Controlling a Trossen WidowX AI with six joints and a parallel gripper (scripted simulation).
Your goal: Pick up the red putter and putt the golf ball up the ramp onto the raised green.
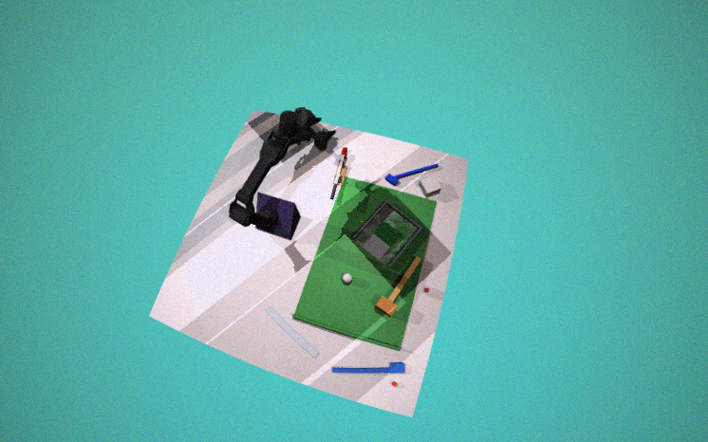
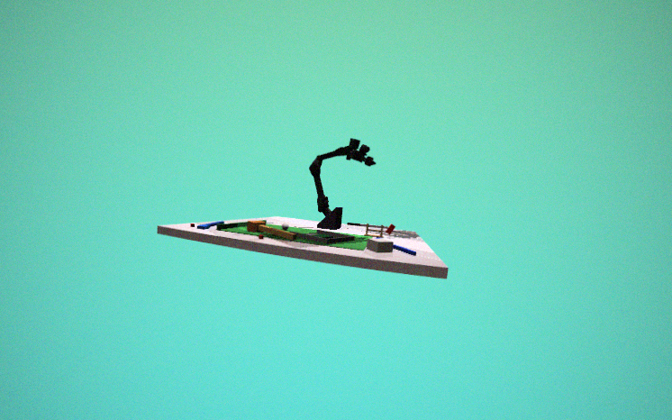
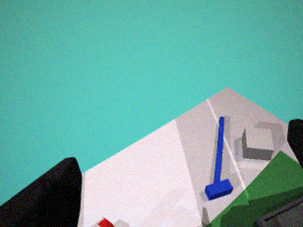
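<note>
Right now my gripper tip is 40 mm to the right of the red putter and 400 mm above it. Round my gripper tip: blue putter: 370 mm ahead, 130 mm to the left, 440 mm below; then wooden fence: 10 mm ahead, 60 mm to the left, 420 mm below; then green mat: 230 mm ahead, 340 mm to the right, 460 mm below.
</note>
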